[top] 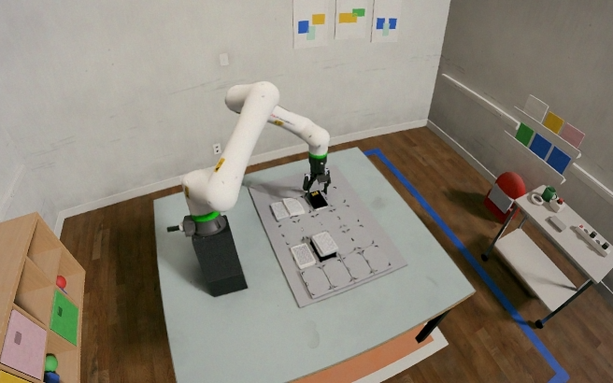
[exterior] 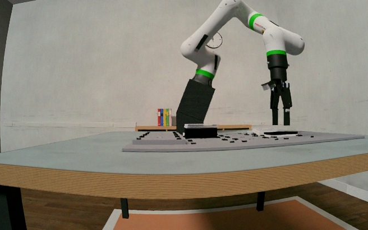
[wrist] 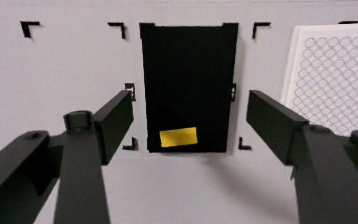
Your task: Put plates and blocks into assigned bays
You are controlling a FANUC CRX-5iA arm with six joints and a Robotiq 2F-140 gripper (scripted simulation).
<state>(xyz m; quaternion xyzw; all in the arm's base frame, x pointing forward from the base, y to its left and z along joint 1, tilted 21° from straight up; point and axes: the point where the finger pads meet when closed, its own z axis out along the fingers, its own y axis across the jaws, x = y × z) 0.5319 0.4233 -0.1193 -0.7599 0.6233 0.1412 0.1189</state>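
Right now the lid is 5 cm below my hand. Also, from my hand: white plate 21 cm behind, 6 cm below, 4 cm to the right; black deep-well block 34 cm to the right, 5 cm below, 4 cm behind.
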